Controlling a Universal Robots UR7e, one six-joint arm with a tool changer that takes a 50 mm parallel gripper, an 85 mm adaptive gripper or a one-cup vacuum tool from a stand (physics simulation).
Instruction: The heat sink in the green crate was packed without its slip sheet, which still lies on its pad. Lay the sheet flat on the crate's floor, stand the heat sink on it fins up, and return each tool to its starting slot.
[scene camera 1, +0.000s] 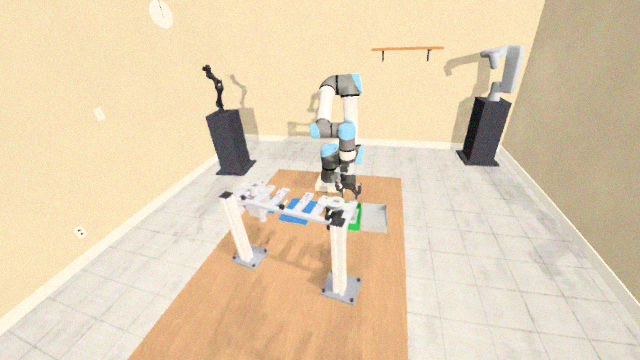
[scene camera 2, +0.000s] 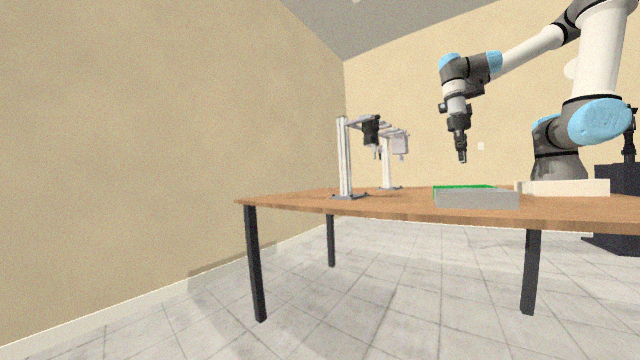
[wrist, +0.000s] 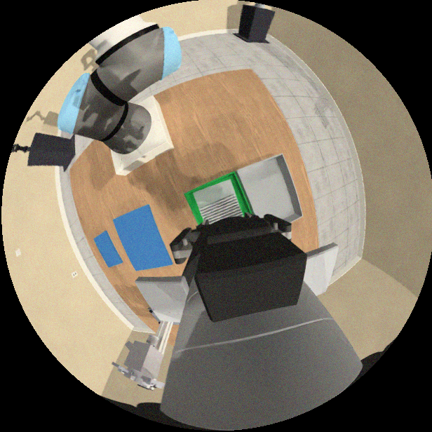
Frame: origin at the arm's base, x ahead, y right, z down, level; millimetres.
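Seen in the pictures: arm's base, origin of its link: (scene camera 1: 331, 177) (scene camera 2: 557, 180).
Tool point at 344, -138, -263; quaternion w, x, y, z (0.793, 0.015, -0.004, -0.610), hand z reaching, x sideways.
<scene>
Offsets run from my tool point to a thing's top centre, as dx, dy, dz. "pt": to the spot under its first point.
The green crate @[+4, -70, +269] (scene camera 1: 358, 224) (scene camera 2: 462, 186) (wrist: 210, 183) stands on the table. In the wrist view the heat sink (wrist: 220, 208) stands in it with its fins up; its near part is hidden behind the gripper. A pale flat surface that looks like the slip sheet (wrist: 212, 193) shows on the crate's floor beside it. The large blue pad (wrist: 142, 240) and the small blue pad (wrist: 107, 250) show no sheet on them. My gripper (scene camera 1: 350, 194) (scene camera 2: 462, 161) (wrist: 229, 238), the adaptive one, is open and empty, high above the crate area and clear of the heat sink.
A grey tray @[pt -6, -150, +309] (scene camera 1: 375, 218) (scene camera 2: 477, 198) (wrist: 293, 187) adjoins the crate. The tool stand (scene camera 1: 339, 260) (scene camera 2: 344, 157) rises from the table, with a black gripper (scene camera 2: 370, 131) and a pale boxy tool @[+249, +377, -52] (scene camera 2: 399, 144) (wrist: 144, 356) hanging on it. The arm's white base block (scene camera 2: 565, 188) is behind the crate.
</scene>
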